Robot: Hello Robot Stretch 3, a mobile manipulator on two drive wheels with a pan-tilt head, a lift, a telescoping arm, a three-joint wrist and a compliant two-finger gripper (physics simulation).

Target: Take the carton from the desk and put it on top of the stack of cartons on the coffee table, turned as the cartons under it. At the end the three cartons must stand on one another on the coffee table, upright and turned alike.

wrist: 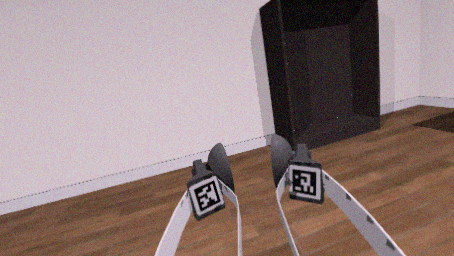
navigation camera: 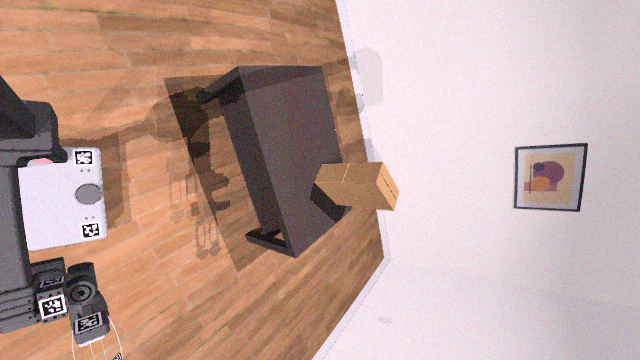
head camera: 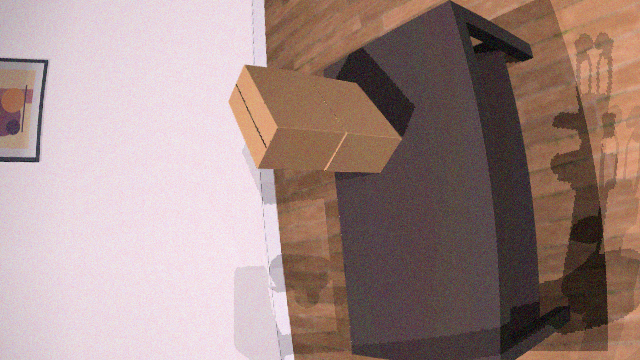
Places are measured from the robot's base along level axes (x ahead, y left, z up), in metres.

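Where they show: robot's base, origin of its link: [navigation camera: 87, 192].
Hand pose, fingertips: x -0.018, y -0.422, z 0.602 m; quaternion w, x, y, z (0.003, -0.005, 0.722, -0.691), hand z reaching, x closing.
Observation:
Things, the pixels of their centre, and the offset from my fingertips. Level surfaces: height alone.
- dark coffee table, height of its surface: dz -0.152 m
- lower carton, middle of its body: [head camera: 342, 122] [navigation camera: 342, 185] dx +1.039, dy +0.373, dz -0.061 m
- upper carton, middle of its body: [head camera: 282, 115] [navigation camera: 372, 187] dx +1.039, dy +0.369, dz +0.119 m
Two brown cartons stand on one another, turned alike, near one end of the dark coffee table [head camera: 420, 225] [navigation camera: 285, 110]. The lower carton [head camera: 367, 155] [navigation camera: 329, 173] rests on the table top, and the upper carton [head camera: 300, 150] [navigation camera: 362, 173] has a dark seam on its top. The head and navigation views show them sideways. My gripper [wrist: 249, 156] is open, with a gap and no object between its fingertips. In the navigation view it is at the lower left, well apart from the table, its fingers partly cut off. The desk and its carton do not show.
A tall dark open-fronted cabinet [wrist: 280, 75] stands against the wall beyond my fingers, to the right. A white wall with a framed picture [head camera: 22, 110] [navigation camera: 550, 175] is behind the coffee table. My white base [navigation camera: 55, 205] is at the left of the navigation view, on the wooden floor.

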